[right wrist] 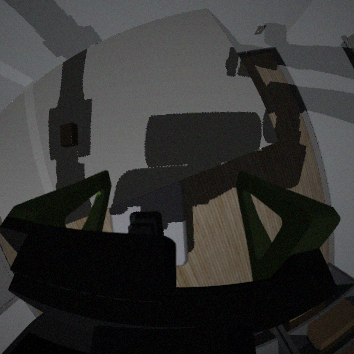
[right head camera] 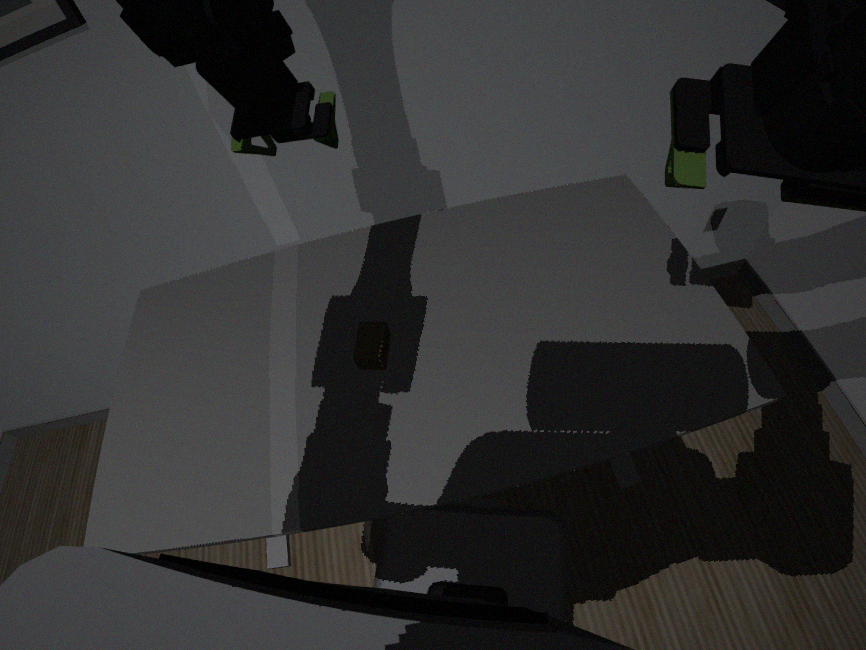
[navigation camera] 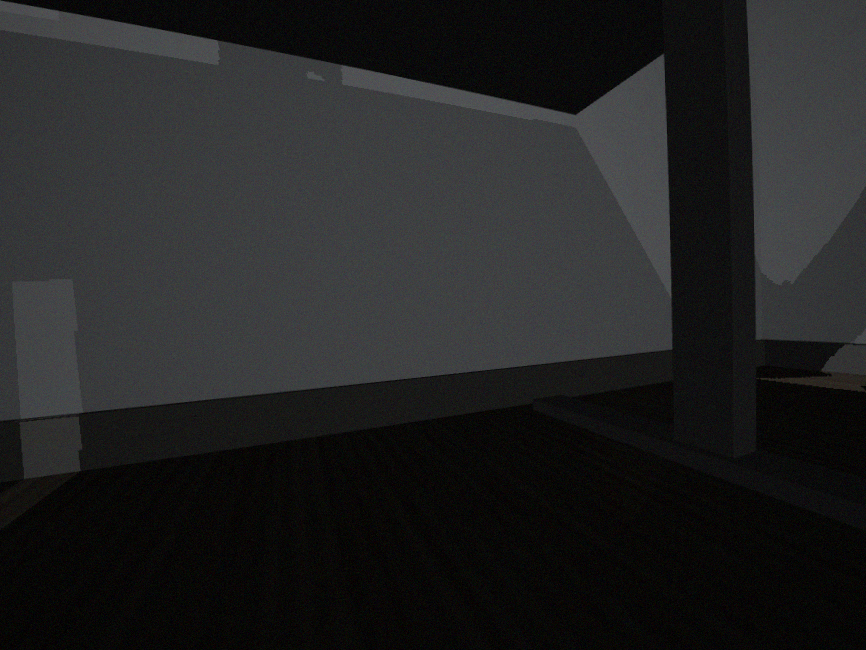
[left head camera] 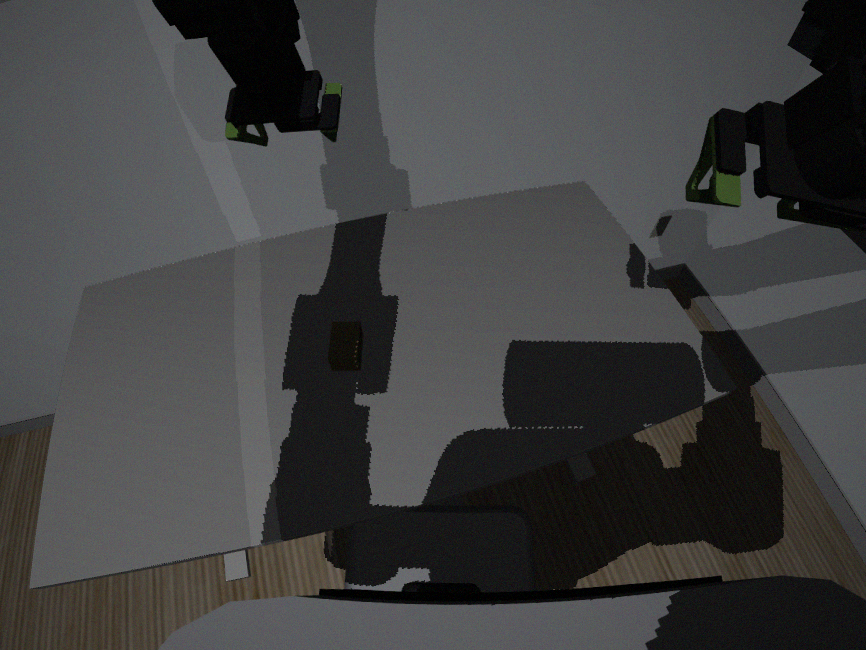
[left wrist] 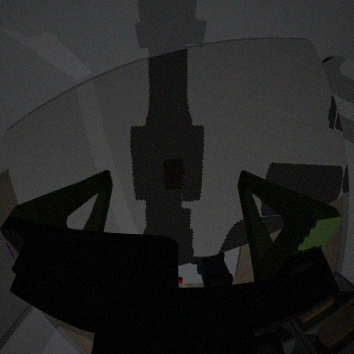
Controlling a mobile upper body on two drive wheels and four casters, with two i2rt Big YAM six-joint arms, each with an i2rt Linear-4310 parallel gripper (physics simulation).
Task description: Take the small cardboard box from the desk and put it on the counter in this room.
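Places are measured from the left arm's base along level axes (x ahead, y left, z up), in millimetres.
Pixels of known places: left gripper, fingertip midpoint: [right head camera: 305, 148] [left head camera: 300, 139] [left wrist: 174, 177]; right gripper, fingertip midpoint: [right wrist: 173, 177] [right head camera: 725, 185] [left head camera: 734, 202].
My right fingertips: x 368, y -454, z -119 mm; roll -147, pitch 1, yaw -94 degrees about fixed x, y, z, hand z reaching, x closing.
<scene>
Behind a point stands the place of what it marks.
The small cardboard box [left head camera: 344, 345] @(x 533, y -12, z -640 mm) [right head camera: 372, 345] @(x 533, y -18, z -640 mm) [left wrist: 173, 173] @(x 549, y -10, z -640 mm) [right wrist: 69, 135] @(x 537, y -31, z -640 mm) is dark brown and sits on the pale desk [left head camera: 447, 279] @(x 756, y -223, z -690 mm) [right head camera: 482, 279] @(x 754, y -234, z -690 mm) [left wrist: 240, 100] @(x 800, y -243, z -690 mm) [right wrist: 130, 90] @(x 704, y -286, z -690 mm), inside an arm's shadow. My left gripper [left head camera: 285, 132] @(x 594, y -6, z -215 mm) [right head camera: 288, 143] @(x 594, y -6, z -215 mm) [left wrist: 174, 177] @(x 594, y -6, z -215 mm) is open and empty, high above the desk; in its wrist view the box shows between the fingertips, well beyond them. My right gripper [left head camera: 751, 202] @(x 368, y -454, z -119 mm) [right wrist: 173, 177] @(x 368, y -454, z -119 mm) is open and empty, high at the right; in the right head camera one finger shows clearly. The counter cannot be made out in these views.
A wood floor [left head camera: 125, 594] @(x -35, y 851, z -1409 mm) [right head camera: 699, 594] @(x 93, y -960, z -1410 mm) [right wrist: 220, 240] @(x -250, y -775, z -1410 mm) shows past the desk's near edge. Pale walls [left head camera: 489, 83] @(x 1112, y -316, z -359 mm) [navigation camera: 349, 244] @(x 1053, y -122, z -1044 mm) stand behind the desk. A dark upright post [navigation camera: 706, 230] @(x 766, y -623, z -1092 mm) rises from a low dark bar [navigation camera: 629, 437] @(x 868, y -575, z -1397 mm) in the navigation camera. The robot's pale base [left head camera: 447, 629] is at the bottom.
</scene>
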